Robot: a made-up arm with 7 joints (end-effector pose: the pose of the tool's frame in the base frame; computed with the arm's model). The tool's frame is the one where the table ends. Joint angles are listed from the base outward.
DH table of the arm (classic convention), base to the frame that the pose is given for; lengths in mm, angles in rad. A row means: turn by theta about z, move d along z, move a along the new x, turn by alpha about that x. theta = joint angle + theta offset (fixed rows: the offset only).
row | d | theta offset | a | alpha
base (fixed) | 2.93 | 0 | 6.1 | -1.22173
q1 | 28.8 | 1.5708 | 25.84 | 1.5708
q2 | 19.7 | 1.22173 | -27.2 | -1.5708
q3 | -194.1 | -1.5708 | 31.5 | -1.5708
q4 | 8.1 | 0 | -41.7 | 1.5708
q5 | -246.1 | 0 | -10.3 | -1.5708
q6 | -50.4 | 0 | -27.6 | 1.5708
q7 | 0 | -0.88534 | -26.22 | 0
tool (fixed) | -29.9 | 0.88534 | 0 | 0
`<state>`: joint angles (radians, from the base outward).
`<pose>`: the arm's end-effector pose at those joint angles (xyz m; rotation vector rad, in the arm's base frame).
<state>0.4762 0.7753 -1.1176 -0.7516 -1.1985 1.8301 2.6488</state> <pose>-0.1466 0.2627 -0.3759 1.2018 -1.3232 0.0960</pose>
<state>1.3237 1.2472 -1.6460 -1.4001 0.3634 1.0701 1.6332</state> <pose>-0.4144 0.1098 0.0117 0.9609 1.6062 0.1032</pose>
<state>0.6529 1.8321 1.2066 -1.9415 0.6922 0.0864 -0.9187</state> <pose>0.2588 0.1585 0.1329 1.9238 -1.4397 -1.5889</pose>
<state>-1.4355 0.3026 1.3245 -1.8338 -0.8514 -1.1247 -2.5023</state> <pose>0.2572 0.2247 0.1916 2.6972 1.1033 0.9656</pose>
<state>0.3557 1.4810 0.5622 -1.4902 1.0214 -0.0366 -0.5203</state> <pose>0.2705 0.3371 -0.0288 1.0631 -1.5240 -0.5327</pose>
